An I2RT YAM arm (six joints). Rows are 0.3 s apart.
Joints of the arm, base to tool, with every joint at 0 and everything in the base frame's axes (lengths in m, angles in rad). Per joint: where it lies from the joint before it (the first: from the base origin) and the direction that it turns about. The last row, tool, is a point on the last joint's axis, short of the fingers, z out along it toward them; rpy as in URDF.
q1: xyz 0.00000 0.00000 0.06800 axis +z
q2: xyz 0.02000 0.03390 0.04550 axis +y
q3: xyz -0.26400 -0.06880 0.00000 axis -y
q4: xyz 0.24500 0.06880 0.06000 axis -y
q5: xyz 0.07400 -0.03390 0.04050 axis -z
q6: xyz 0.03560 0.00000 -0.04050 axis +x
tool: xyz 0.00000 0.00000 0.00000 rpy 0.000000 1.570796 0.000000
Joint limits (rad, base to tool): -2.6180..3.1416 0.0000..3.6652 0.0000..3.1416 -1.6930..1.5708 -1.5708..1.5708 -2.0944..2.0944
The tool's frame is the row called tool.
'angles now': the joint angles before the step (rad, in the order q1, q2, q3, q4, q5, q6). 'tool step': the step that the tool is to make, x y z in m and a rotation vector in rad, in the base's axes. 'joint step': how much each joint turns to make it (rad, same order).
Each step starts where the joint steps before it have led.
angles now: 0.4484 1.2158 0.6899 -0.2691 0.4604 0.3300
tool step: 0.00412 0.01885 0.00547 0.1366 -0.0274 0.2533
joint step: 0.0279 0.0093 0.0000 0.1203 -0.2407 -0.0748
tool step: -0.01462 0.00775 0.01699 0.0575 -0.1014 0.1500
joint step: 0.0425 -0.0902 -0.0282 0.0654 -0.0888 -0.0617
